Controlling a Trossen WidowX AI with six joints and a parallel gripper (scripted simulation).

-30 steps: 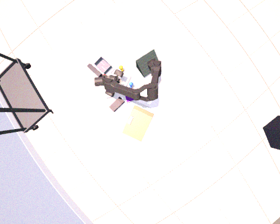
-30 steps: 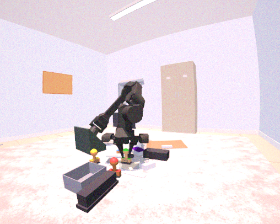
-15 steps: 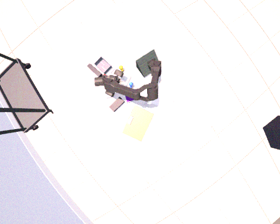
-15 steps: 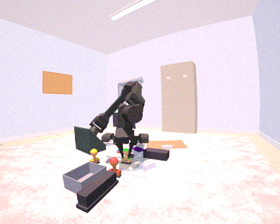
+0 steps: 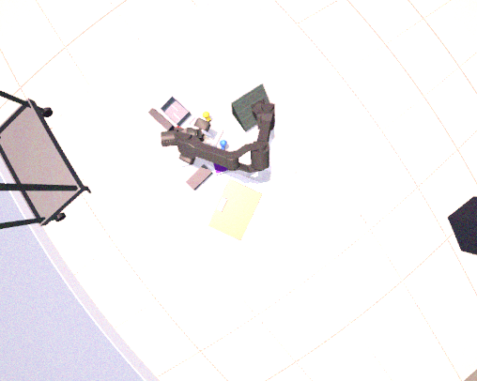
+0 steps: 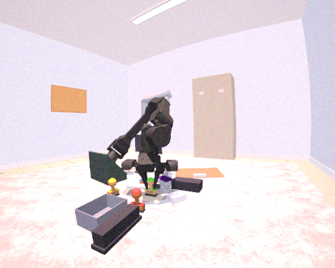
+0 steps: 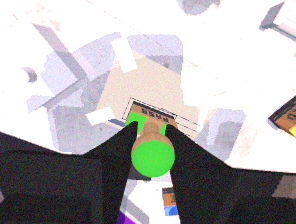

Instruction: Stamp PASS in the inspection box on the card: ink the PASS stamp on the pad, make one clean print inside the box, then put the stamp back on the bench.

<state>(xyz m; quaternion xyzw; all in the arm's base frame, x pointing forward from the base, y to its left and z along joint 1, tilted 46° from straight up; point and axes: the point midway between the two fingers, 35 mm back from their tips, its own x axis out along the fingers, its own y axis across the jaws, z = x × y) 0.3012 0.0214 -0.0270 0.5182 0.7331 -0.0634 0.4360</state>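
The green-knobbed stamp lies right at my gripper tip. Also, from my gripper tip: marker: 50 mm behind, 40 mm to the left, 10 mm below; then small white block: 90 mm ahead, 20 mm to the left, 10 mm below; then white card: 30 mm below, 10 mm to the right.
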